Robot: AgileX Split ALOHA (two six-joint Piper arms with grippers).
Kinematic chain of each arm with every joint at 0, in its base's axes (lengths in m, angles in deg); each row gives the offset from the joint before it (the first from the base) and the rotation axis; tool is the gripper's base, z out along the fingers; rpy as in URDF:
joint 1: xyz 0 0 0.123 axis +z
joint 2: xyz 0 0 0 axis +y
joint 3: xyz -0.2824 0 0.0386 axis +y
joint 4: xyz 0.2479 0 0.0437 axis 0.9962 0 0.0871
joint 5: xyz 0 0 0 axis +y
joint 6: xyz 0.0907 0 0.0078 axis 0.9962 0 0.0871
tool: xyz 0 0 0 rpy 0 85 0
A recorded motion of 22 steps. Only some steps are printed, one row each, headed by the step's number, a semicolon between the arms.
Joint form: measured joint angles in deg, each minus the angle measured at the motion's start. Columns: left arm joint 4, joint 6, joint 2, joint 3, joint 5, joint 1; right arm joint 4, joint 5, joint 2, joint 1, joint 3, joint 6.
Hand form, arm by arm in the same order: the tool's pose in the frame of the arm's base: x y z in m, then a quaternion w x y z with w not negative. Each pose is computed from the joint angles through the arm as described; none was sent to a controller.
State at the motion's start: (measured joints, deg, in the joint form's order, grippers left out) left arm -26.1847 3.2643 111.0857 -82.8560 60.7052 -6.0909; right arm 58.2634 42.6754 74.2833 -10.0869 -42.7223 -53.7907
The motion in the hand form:
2: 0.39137 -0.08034 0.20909 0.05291 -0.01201 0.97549 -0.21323; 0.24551 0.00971 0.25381 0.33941 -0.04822 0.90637 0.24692
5: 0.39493 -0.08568 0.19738 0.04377 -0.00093 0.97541 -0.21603; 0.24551 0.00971 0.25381 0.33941 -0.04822 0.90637 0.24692
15: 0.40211 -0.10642 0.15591 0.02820 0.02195 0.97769 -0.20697; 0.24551 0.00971 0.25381 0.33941 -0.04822 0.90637 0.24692
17: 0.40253 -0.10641 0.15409 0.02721 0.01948 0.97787 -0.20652; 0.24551 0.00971 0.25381 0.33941 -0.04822 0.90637 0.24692
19: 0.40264 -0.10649 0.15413 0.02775 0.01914 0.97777 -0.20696; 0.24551 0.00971 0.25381 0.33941 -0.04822 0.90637 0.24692
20: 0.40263 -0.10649 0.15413 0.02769 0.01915 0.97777 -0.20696; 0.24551 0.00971 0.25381 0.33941 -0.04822 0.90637 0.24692
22: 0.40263 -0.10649 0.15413 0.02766 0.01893 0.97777 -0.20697; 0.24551 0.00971 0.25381 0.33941 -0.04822 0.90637 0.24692
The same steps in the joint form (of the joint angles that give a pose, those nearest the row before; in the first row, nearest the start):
2: -1.20 1.27 1.59 -1.92 -0.24 -0.27; 0.00 0.00 0.00 0.00 0.00 0.00
5: -1.88 2.71 3.56 -2.30 -0.59 -0.87; 0.00 0.00 0.00 0.00 0.00 0.00
15: -2.06 4.70 9.41 -2.30 -4.79 -3.81; 0.00 0.00 0.00 0.00 0.00 0.00
17: -2.06 4.50 9.66 -2.30 -4.97 -3.81; 0.00 0.00 0.00 0.00 0.00 0.00
19: -2.13 4.51 9.66 -2.30 -5.03 -3.81; 0.00 0.00 0.00 0.00 0.00 0.00
20: -2.13 4.51 9.66 -2.30 -5.02 -3.81; 0.00 0.00 0.00 0.00 0.00 0.00
22: -2.13 4.49 9.66 -2.30 -5.02 -3.81; 0.00 0.00 0.00 0.00 0.00 0.00

